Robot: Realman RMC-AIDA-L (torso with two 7-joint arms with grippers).
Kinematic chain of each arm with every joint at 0, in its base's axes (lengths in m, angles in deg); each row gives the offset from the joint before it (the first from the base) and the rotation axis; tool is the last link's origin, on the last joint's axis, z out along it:
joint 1: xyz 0 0 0.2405 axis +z
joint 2: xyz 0 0 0 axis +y
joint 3: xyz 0 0 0.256 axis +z
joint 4: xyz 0 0 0 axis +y
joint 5: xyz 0 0 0.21 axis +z
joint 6: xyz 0 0 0 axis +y
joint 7: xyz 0 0 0.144 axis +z
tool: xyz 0 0 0
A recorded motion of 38 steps. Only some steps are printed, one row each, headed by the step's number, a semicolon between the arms.
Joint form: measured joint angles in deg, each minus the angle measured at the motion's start. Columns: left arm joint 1, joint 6, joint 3, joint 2, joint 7, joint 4, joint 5; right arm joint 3, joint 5, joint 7, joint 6, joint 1, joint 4, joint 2.
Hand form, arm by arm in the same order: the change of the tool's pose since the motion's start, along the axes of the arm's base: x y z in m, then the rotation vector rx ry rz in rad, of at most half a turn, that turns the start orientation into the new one. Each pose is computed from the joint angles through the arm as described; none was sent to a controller.
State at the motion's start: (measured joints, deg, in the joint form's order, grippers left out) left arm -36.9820 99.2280 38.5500 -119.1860 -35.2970 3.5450 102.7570; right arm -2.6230 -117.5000 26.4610 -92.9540 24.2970 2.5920 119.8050
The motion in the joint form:
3: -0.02 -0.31 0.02 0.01 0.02 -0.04 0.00; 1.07 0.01 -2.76 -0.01 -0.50 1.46 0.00
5: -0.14 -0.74 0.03 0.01 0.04 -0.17 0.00; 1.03 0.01 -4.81 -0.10 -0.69 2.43 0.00
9: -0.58 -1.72 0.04 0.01 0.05 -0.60 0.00; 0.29 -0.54 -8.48 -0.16 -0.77 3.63 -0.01
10: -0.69 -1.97 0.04 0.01 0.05 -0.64 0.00; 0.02 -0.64 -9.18 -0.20 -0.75 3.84 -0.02
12: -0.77 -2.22 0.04 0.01 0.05 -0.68 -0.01; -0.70 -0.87 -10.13 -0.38 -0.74 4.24 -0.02
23: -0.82 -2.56 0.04 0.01 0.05 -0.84 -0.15; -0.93 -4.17 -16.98 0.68 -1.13 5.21 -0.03
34: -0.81 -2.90 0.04 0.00 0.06 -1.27 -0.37; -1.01 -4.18 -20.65 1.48 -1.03 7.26 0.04
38: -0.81 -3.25 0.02 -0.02 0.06 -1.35 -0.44; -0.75 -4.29 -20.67 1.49 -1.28 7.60 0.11
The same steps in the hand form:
3: -0.0004 0.0004 -0.0005 0.0011 0.0043 0.0028; -0.0011 -0.0024 -0.0013 0.0349 -0.0023 -0.0002
5: -0.0004 0.0012 -0.0014 0.0016 0.0092 0.0059; -0.0030 -0.0047 -0.0035 0.0506 -0.0100 0.0110
9: 0.0003 0.0031 -0.0036 0.0009 0.0194 0.0119; -0.0066 -0.0089 -0.0083 0.0663 -0.0397 0.0463
10: 0.0004 0.0038 -0.0040 0.0015 0.0224 0.0128; -0.0075 -0.0098 -0.0093 0.0680 -0.0460 0.0552
12: 0.0005 0.0044 -0.0044 0.0023 0.0254 0.0144; -0.0093 -0.0123 -0.0116 0.0641 -0.0531 0.0726
23: 0.0003 0.0049 -0.0050 0.0036 0.0274 0.0195; -0.0105 -0.0209 -0.0211 0.0850 -0.1431 0.1411
34: -0.0001 0.0047 -0.0061 0.0023 0.0266 0.0288; -0.0159 -0.0232 -0.0270 0.1080 -0.1596 0.1597
38: -0.0005 0.0051 -0.0068 0.0037 0.0296 0.0337; -0.0162 -0.0246 -0.0278 0.1076 -0.1528 0.1537

